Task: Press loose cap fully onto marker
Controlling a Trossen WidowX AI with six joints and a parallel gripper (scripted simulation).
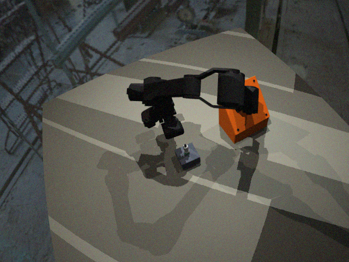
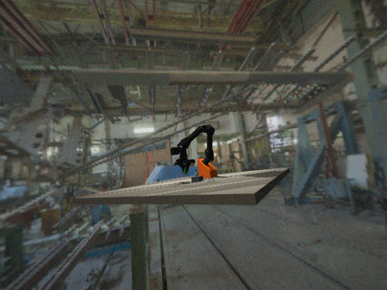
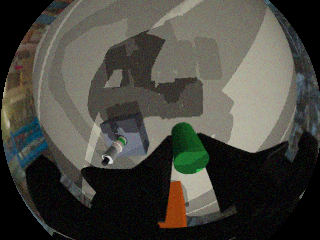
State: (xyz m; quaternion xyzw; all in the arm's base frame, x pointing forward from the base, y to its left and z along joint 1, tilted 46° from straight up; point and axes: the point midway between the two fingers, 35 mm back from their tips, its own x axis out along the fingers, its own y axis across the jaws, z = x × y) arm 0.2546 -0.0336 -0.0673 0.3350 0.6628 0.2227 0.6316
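Now: gripper tip 10 cm to the right of the holder block, 6 cm above it and 1 cm past it. Also, from my gripper tip: marker cap 1 cm above.
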